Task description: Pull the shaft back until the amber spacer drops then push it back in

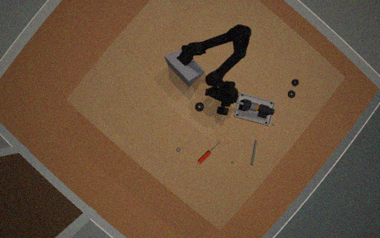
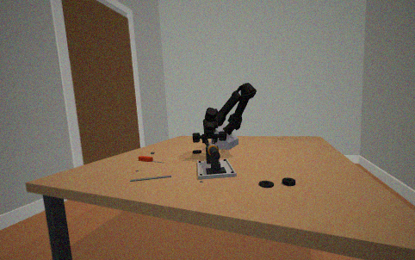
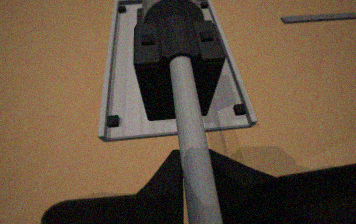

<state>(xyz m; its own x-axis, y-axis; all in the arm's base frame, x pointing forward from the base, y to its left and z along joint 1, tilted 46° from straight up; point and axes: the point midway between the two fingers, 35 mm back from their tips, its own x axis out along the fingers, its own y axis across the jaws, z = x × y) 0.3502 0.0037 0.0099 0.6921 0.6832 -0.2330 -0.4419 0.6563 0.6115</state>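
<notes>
The grey shaft lies 50 mm ahead of my gripper tip, 30 mm to the left of it and 20 mm above it. Round my gripper tip: amber spacer: 120 mm ahead, 60 mm to the left, 20 mm above.
</notes>
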